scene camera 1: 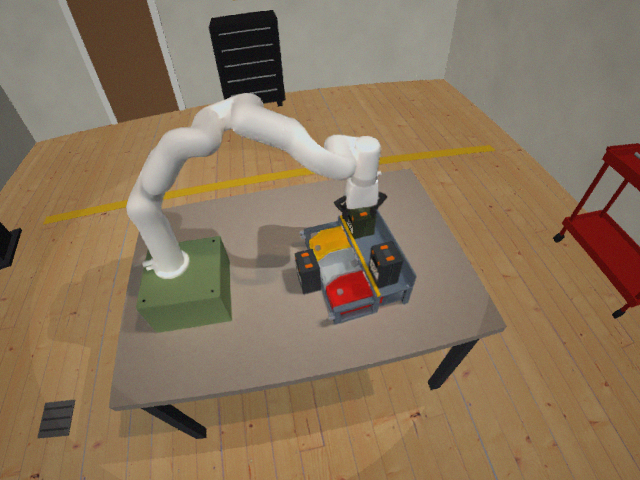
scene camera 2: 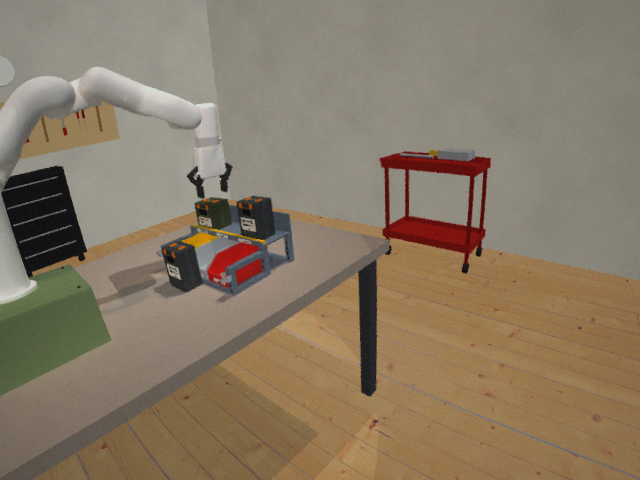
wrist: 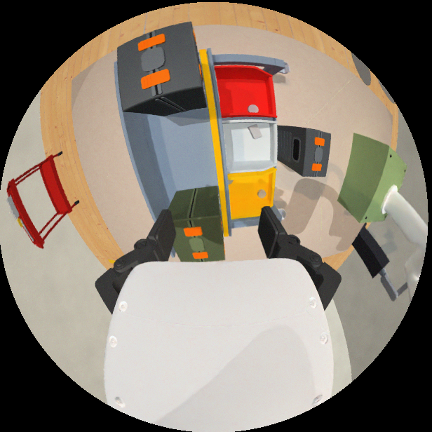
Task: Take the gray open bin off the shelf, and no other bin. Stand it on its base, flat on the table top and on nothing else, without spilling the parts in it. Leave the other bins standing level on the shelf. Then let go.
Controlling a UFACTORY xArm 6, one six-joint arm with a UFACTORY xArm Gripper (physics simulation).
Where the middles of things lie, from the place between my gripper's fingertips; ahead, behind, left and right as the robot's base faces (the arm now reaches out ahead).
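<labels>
Yellow bin [scene camera 1: 333, 239]: 50 mm behind my gripper, 80 mm to the left of it, 190 mm below it. Red bin [scene camera 2: 233, 254]: 140 mm to the right of my gripper, 80 mm behind it and 190 mm below it. Gray open bin [scene camera 1: 338, 263]: 190 mm below my gripper, 70 mm behind it, 30 mm to the right of it. The gripper itself is 130 mm above the yellow rail [wrist: 204, 62], 20 mm past it and 40 mm to the left of it.
</labels>
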